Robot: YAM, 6 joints.
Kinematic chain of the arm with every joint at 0, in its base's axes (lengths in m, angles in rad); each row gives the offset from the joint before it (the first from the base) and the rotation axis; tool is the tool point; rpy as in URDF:
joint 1: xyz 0 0 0.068 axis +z
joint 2: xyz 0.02 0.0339 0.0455 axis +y
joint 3: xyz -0.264 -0.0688 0 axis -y
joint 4: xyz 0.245 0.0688 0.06 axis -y
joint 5: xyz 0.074 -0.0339 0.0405 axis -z
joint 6: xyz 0.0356 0 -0.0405 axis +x
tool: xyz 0 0 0 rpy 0 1.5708 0
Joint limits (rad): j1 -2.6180..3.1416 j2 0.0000..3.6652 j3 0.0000..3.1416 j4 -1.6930..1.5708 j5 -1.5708..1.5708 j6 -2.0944..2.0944
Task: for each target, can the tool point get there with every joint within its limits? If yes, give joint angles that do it. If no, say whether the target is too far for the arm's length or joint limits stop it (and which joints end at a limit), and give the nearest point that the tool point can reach.
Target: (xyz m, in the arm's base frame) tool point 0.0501 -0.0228 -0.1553
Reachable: yes | joints -0.4160 3.1126 0.6948 -0.0401 0.0175 -0.3796
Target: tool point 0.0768 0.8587 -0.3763
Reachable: no: too far | nearest point 0.0500 0.5590 -0.2008 | short by 0.348 m
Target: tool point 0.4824 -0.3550 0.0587
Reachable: yes | joints -0.6887 3.2282 2.6716 1.1101 -1.1501 1.4757
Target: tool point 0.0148 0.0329 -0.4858
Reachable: no: joint limits stop it (at a limit: joint 2) | nearest point 0.0405 0.0901 -0.3479 | short by 0.152 m
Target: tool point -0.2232 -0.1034 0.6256
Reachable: yes | joints 0.3047 0.8480 2.6341 -0.4571 1.0975 -1.0939
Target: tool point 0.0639 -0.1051 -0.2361
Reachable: yes | joints -0.8842 3.3544 1.2884 -0.5822 0.5050 0.2662
